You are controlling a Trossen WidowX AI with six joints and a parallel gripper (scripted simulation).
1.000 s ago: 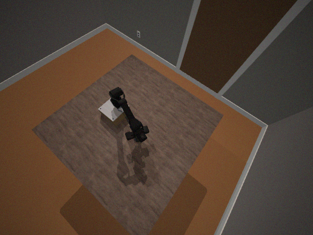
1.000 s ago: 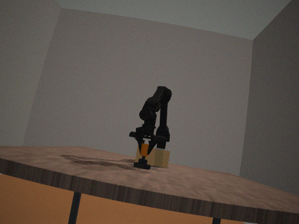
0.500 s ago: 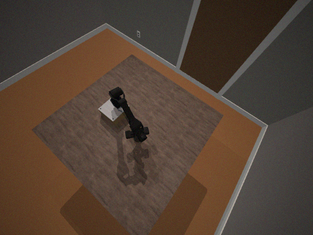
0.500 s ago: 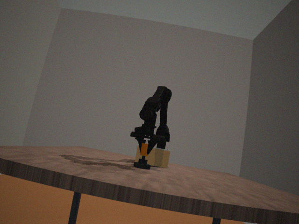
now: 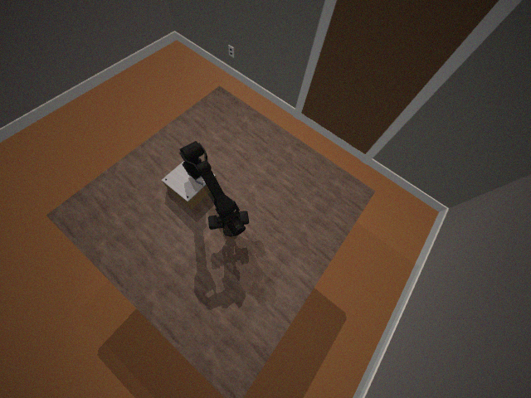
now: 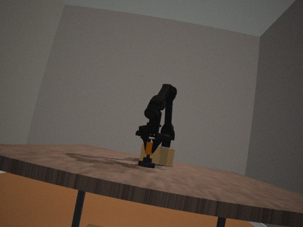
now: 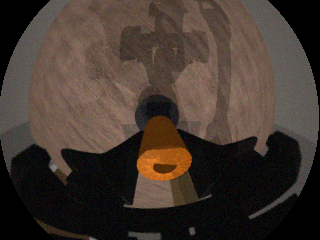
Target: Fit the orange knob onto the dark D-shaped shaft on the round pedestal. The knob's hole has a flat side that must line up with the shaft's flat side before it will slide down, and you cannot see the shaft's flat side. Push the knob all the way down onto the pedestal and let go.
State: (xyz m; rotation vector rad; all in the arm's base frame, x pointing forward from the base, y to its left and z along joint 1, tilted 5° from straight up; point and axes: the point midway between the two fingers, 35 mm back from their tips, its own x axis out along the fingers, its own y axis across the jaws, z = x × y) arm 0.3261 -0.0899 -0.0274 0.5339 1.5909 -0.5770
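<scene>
Now: the orange knob 2 cm above my gripper tip. The rest, counted from my gripper tip: pedestal 4 cm below.
</scene>
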